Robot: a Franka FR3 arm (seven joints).
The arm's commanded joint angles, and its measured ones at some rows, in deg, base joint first. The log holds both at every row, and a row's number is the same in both.
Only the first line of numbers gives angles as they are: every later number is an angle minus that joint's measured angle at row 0.
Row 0, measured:
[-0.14, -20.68, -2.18, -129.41, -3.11, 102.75, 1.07]
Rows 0 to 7, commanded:
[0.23, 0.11, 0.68, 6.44, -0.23, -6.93, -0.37]
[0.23, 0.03, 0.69, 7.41, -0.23, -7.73, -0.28]
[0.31, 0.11, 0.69, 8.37, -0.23, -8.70, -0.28]
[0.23, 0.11, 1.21, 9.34, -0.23, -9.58, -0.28]
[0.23, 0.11, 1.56, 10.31, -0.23, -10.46, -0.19]
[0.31, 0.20, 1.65, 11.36, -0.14, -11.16, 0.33]
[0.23, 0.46, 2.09, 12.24, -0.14, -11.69, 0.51]
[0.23, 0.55, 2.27, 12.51, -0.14, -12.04, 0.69]
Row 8, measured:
[0.02, -0.16, 1.50, 9.51, 0.00, -9.16, 0.05]
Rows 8 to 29, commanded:
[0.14, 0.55, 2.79, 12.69, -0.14, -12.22, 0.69]
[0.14, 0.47, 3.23, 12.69, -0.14, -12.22, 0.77]
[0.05, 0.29, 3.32, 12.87, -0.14, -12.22, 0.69]
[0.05, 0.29, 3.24, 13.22, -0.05, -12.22, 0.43]
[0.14, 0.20, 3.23, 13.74, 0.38, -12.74, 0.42]
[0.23, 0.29, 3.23, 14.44, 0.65, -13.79, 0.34]
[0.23, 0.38, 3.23, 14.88, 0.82, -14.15, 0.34]
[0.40, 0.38, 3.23, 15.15, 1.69, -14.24, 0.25]
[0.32, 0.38, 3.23, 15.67, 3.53, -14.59, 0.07]
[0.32, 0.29, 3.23, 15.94, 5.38, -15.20, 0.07]
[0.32, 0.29, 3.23, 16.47, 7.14, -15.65, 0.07]
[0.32, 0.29, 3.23, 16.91, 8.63, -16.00, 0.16]
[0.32, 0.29, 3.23, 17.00, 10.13, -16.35, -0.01]
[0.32, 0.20, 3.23, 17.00, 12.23, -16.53, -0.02]
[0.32, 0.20, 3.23, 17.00, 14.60, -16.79, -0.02]
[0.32, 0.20, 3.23, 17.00, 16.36, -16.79, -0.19]
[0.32, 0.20, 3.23, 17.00, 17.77, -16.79, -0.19]
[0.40, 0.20, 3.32, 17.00, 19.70, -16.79, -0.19]
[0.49, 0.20, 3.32, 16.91, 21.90, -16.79, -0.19]
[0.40, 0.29, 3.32, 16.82, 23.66, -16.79, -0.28]
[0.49, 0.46, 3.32, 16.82, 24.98, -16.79, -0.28]
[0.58, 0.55, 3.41, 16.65, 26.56, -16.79, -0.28]
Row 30, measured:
[0.51, -0.13, 3.37, 15.81, 22.07, -15.54, 0.12]
